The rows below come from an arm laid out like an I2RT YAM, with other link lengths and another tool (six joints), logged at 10 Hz.
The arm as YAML. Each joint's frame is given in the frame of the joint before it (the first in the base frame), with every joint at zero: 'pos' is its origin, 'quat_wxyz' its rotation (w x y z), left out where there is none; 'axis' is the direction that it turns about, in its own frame. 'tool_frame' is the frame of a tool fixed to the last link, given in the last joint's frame.
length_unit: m
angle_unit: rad
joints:
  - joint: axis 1
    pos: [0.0, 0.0, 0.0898]
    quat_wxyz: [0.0, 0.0, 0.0, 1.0]
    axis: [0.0, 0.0, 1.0]
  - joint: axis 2
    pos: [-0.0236, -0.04, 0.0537]
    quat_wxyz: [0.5, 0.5, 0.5, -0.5]
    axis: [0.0, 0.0, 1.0]
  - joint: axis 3
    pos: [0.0, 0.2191, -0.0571]
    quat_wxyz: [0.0, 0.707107, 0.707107, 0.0]
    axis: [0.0, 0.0, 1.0]
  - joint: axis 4
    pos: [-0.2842, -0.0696, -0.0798]
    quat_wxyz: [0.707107, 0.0, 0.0, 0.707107]
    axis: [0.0, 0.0, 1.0]
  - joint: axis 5
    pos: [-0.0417, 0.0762, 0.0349]
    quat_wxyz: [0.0, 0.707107, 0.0, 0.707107]
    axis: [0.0, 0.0, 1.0]
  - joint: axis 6
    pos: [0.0, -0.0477, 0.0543]
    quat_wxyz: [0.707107, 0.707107, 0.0, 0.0]
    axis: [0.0, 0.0, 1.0]
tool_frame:
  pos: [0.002, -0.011, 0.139]
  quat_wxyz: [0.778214, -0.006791, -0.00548, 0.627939]
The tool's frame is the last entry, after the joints.
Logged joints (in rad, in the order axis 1, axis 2, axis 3, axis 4, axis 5, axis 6), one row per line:
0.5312 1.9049 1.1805 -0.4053 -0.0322 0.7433
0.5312 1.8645 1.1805 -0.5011 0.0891 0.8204
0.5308 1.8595 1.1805 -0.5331 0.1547 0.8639
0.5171 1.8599 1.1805 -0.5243 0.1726 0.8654
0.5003 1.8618 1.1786 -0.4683 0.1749 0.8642
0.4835 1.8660 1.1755 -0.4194 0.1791 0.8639
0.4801 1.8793 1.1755 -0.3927 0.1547 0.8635
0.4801 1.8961 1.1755 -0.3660 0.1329 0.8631
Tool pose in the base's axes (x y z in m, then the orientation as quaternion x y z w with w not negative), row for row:
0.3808 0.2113 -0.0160 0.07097 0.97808 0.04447 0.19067
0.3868 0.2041 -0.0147 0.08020 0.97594 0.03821 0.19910
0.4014 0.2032 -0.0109 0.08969 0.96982 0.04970 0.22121
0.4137 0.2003 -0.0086 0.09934 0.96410 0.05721 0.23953
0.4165 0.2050 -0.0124 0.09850 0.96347 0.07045 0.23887
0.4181 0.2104 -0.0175 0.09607 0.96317 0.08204 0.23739
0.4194 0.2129 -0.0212 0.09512 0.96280 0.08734 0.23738
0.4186 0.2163 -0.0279 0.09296 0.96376 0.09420 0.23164
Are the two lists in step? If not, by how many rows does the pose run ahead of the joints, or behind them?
The pose runs 2 rows ahead of the joints: the pose in row i belongs to the joints in row i + 2.
